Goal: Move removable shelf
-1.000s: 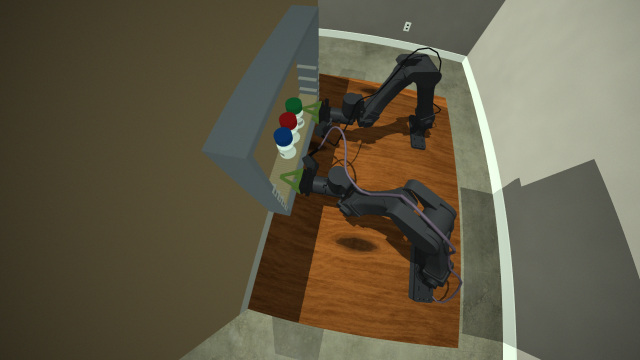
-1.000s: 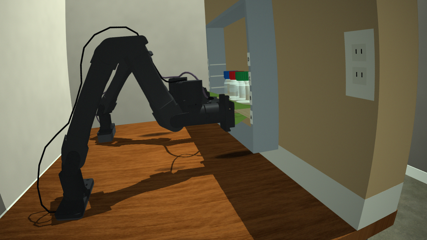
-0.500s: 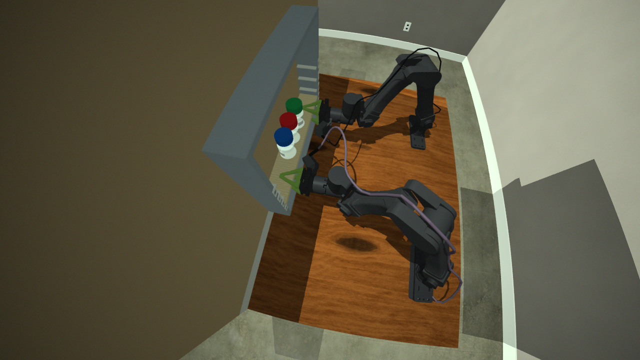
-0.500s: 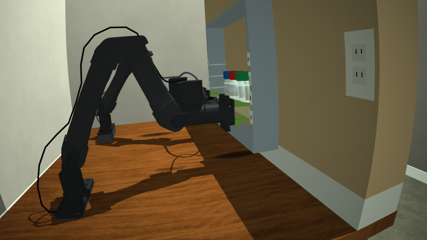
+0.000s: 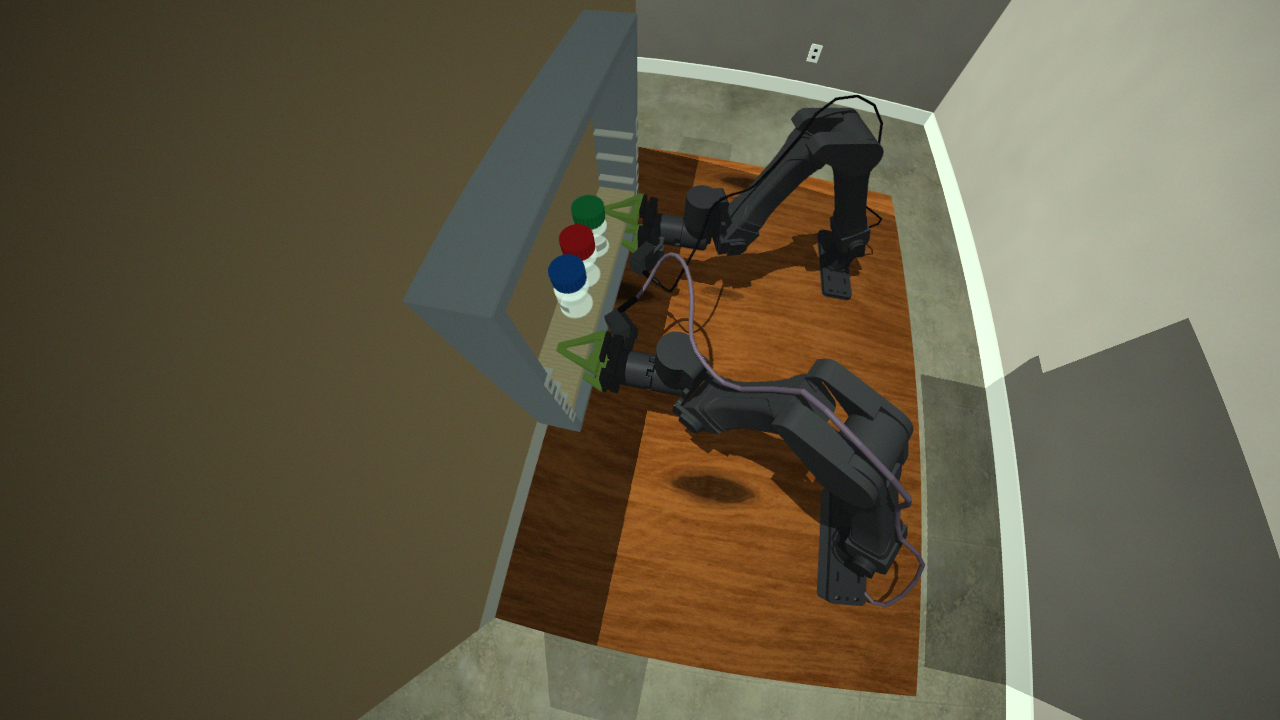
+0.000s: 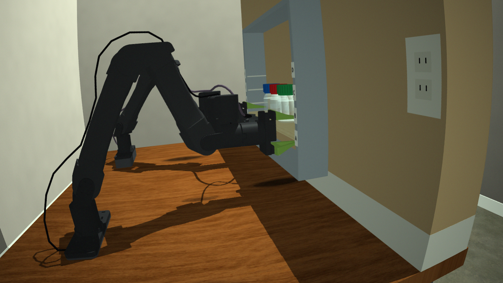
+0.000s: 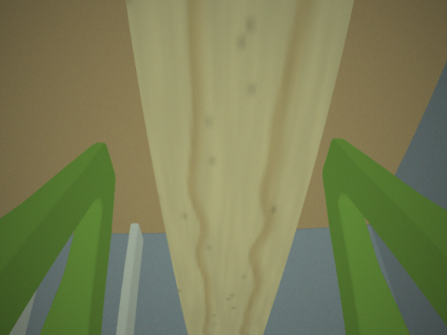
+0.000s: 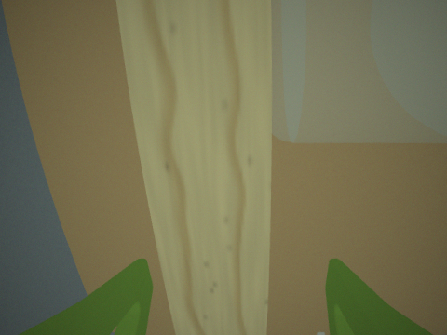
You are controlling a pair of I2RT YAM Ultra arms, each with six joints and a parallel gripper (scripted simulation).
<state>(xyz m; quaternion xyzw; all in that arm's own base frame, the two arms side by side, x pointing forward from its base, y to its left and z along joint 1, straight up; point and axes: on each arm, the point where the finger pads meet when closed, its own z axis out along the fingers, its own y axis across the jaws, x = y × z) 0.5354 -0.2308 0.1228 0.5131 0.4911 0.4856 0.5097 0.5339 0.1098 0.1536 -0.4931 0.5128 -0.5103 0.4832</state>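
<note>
Right now my right hand is 10 mm short of the green-capped bottle, 80 mm to the right of it and 60 mm below it. Round my right hand: red-capped bottle 10 mm ahead, 140 mm to the left, 60 mm above; then wooden shelf 10 mm ahead, 150 mm to the left; then grey wall rack 10 mm ahead, 150 mm to the left, 110 mm above.
The blue-capped bottle lies 90 mm to the right of my left hand and 60 mm above it. Also, from my left hand: red-capped bottle 150 mm to the right, 60 mm above; wooden shelf 150 mm to the right; grey wall rack 150 mm to the right, 110 mm above.
</note>
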